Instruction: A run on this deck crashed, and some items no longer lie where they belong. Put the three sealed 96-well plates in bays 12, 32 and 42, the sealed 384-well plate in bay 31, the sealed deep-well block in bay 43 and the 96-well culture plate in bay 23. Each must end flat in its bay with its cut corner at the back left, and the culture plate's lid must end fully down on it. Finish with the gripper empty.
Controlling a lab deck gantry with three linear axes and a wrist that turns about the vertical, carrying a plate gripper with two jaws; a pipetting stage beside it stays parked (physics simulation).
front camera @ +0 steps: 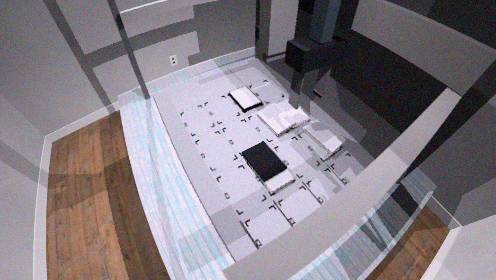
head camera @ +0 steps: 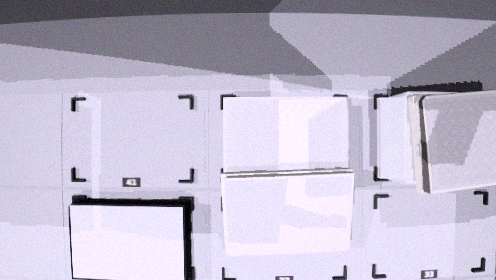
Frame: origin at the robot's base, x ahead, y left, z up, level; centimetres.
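Seen in the pictures: gripper, between the fingertips: (front camera: 305,100); robot's base, origin of its link: (front camera: 181,114).
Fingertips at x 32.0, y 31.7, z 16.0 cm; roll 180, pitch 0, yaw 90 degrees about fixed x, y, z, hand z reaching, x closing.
Pixels of each thing's top centre, then the offset from my fingertips to it.
- thick-sided pale item, centre of its top: (head camera: 492,138) (front camera: 325,133) dx +8.1, dy +4.6, dz -10.4 cm
- black slab, centre of its top: (front camera: 264,158) dx +3.3, dy -16.7, dz -13.8 cm
My gripper (front camera: 301,102) is low over the back of the deck, near the pale plates; its jaws overlap, so I cannot tell its opening. The head view does not show it. A white-topped, black-sided plate (front camera: 245,98) (head camera: 127,240) is at bay 31. One pale plate (head camera: 285,132) is in bay 42. Another pale plate (front camera: 272,120) (head camera: 287,212) overlaps its front edge and reaches over bay 32, apparently tipped. A thick-sided pale item (front camera: 334,146) (head camera: 460,140) is askew over bay 43. A black slab (front camera: 265,160) rests over a pale plate (front camera: 281,182) around bay 23, offset left. Cut corners are unclear.
Black corner brackets mark the bays, with number tags 41 (head camera: 131,182) and 33 (head camera: 429,274). A long pale beam (front camera: 350,185) crosses the front view at the right. A thin post (front camera: 132,50) stands at the left, and hard shadows cross the deck.
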